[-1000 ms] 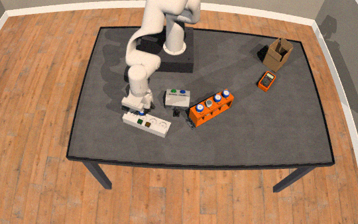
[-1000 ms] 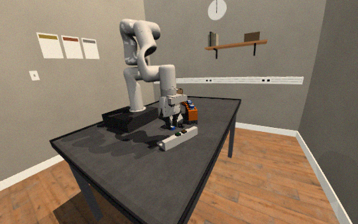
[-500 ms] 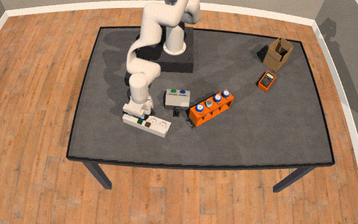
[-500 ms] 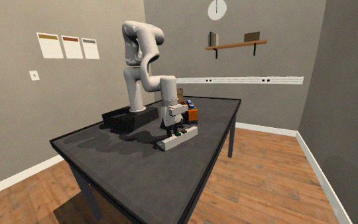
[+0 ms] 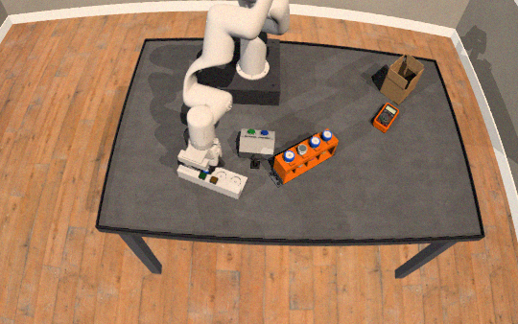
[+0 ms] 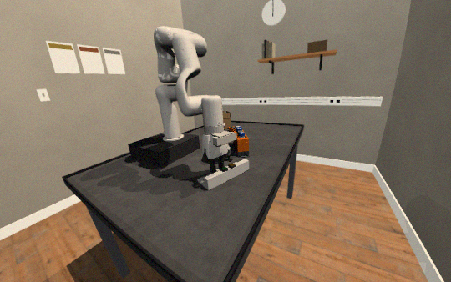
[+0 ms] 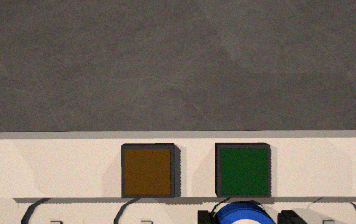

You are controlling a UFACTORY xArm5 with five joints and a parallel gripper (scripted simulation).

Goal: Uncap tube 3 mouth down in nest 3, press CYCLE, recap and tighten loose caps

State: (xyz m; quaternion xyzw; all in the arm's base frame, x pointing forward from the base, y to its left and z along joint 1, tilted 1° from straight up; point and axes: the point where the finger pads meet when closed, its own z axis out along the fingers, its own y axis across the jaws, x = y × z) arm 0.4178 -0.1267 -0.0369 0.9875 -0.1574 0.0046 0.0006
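Right now the blue key is 13 cm behind my hand, 19 cm to the left of it and 2 cm above it. The rest, counted from my hand: cap 3: 2 cm below; then grey key housing: 11 cm behind, 16 cm to the left, 1 cm above; then green key: 13 cm behind, 14 cm to the left, 2 cm above.
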